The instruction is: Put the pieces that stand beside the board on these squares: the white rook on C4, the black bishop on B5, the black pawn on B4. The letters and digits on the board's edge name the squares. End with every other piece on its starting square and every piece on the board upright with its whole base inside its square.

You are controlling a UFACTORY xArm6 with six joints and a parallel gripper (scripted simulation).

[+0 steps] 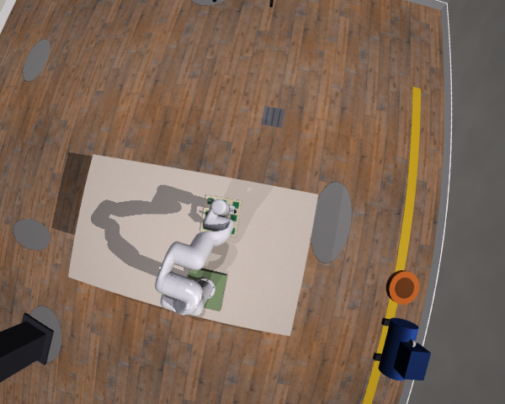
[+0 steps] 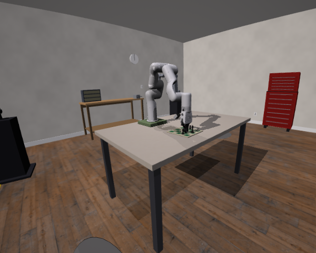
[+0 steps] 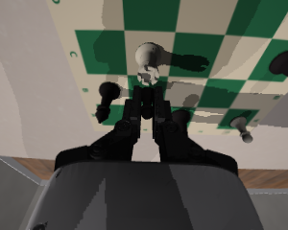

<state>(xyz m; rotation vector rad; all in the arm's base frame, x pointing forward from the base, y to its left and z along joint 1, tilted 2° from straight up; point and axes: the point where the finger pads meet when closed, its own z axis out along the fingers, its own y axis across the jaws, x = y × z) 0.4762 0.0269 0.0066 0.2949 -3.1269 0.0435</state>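
My hand is 4 cm past the white rook, 1 cm to the left of it and 2 cm above it. The rest, counted from my hand: chessboard: 4 cm behind, 3 cm to the left, 3 cm below.
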